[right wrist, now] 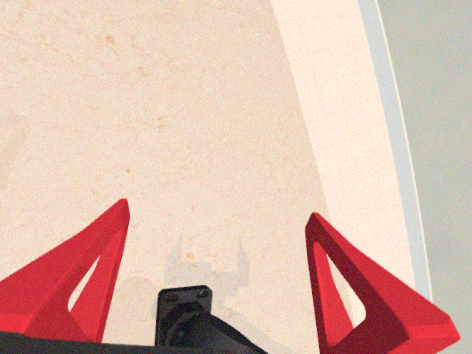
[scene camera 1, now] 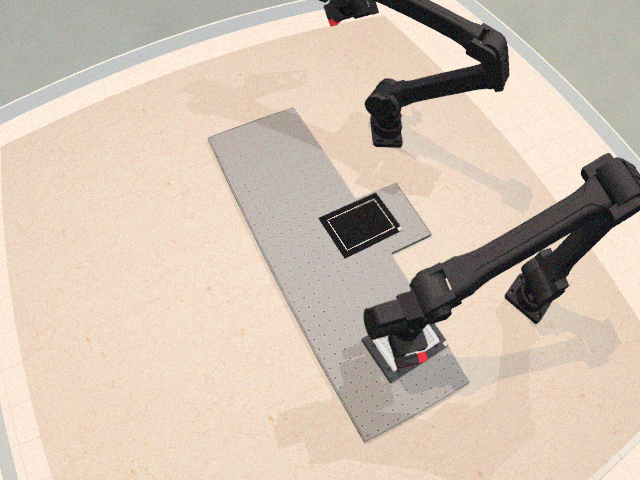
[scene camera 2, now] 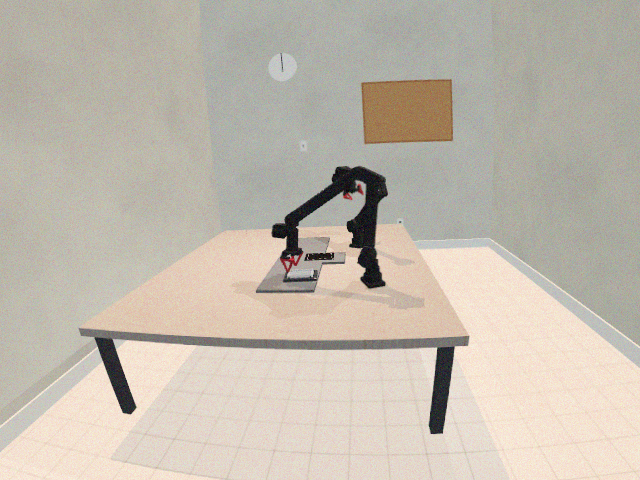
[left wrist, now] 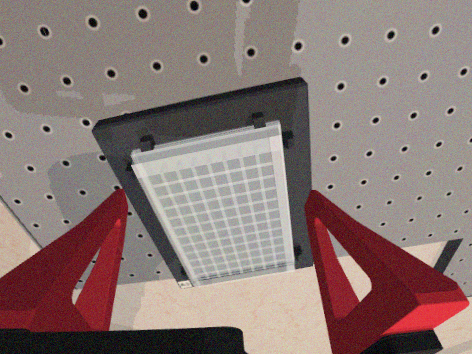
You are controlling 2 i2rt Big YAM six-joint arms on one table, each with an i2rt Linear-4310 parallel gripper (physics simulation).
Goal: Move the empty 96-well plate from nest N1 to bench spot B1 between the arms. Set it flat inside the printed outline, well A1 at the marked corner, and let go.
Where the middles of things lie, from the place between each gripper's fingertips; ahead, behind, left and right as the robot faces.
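White well plate [left wrist: 222,199]: 1 cm to the left of my left hand, 4 cm behind, 3 cm below. Black rectangle with white outline [scene camera 1: 365,222]: from my left hand, 13 cm behind, 30 cm to the right, 4 cm below. Going by their middles, white well plate nearest to my left hand of the things named here.
My right hand: 460 mm to the right of the black rectangle with white outline, 280 mm short of it, 270 mm above it. White well plate: from my right hand, 770 mm to the left, 380 mm ahead, 260 mm below.
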